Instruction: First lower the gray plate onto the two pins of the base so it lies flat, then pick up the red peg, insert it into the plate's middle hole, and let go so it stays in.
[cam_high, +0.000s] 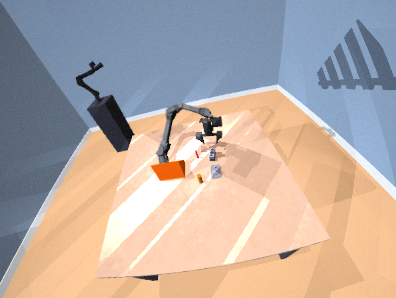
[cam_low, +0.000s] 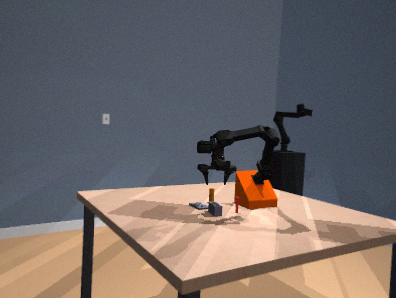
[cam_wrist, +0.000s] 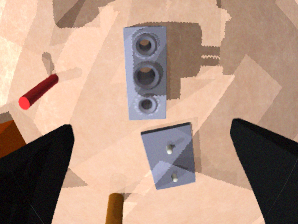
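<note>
Now: the gray plate 110 mm below my gripper tip. From my gripper tip the other things lie so: red peg (120 mm behind, 20 mm to the left, 100 mm below); then orange-yellow object (110 mm behind, 220 mm to the right, 100 mm below); then base (150 mm to the right, 140 mm below).
</note>
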